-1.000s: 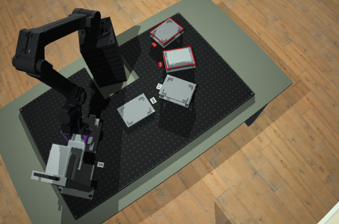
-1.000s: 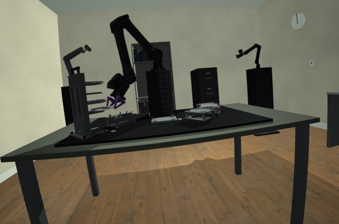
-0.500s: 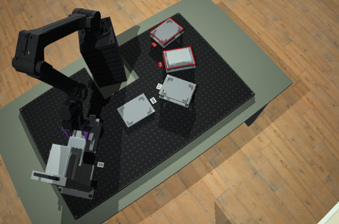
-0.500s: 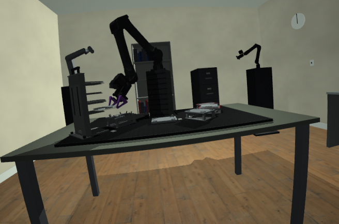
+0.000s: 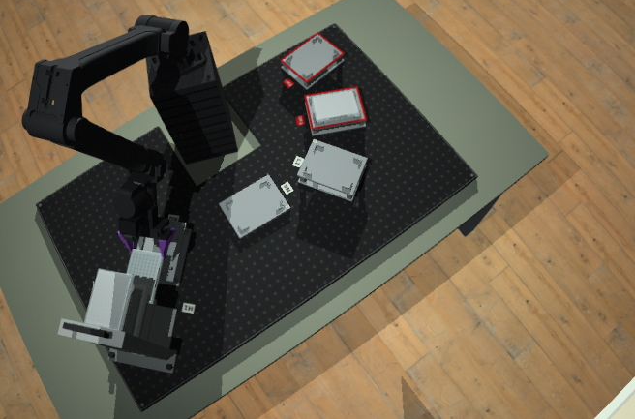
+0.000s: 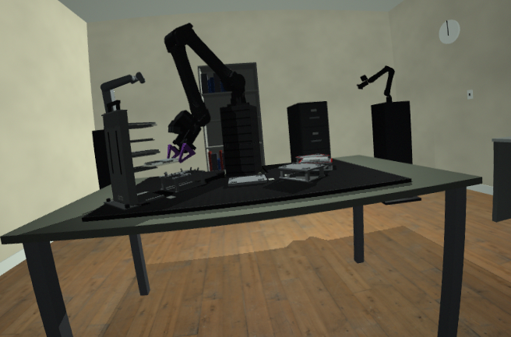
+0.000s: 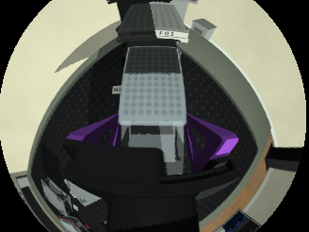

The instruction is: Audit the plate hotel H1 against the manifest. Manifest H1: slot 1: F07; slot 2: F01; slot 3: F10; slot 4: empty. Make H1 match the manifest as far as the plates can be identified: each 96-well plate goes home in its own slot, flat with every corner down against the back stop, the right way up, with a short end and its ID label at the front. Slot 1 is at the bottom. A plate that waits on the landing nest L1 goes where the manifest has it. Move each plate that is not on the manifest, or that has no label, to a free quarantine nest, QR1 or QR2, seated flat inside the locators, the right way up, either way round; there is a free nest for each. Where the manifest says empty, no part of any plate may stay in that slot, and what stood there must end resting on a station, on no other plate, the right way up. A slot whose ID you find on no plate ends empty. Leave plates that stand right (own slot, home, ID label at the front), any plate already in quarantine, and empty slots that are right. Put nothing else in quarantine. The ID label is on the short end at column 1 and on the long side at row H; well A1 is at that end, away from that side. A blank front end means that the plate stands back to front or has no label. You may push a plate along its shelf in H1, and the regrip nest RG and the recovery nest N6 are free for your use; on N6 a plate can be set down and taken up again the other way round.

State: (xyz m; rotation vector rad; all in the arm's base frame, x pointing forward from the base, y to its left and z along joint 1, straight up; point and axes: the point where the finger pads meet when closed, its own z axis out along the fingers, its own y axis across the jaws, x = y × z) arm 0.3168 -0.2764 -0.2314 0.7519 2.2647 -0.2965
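Now: hand 70 mm above the regrip nest RG, 30 mm past it and 20 mm to the right of it. The rest, counted from my hand: plate hotel H1: 190 mm ahead, 140 mm to the right, 40 mm above; recovery nest N6: 300 mm to the left, 120 mm below, 30 mm behind; grey 96-well plate: 160 mm above, 120 mm ahead, 90 mm to the right.
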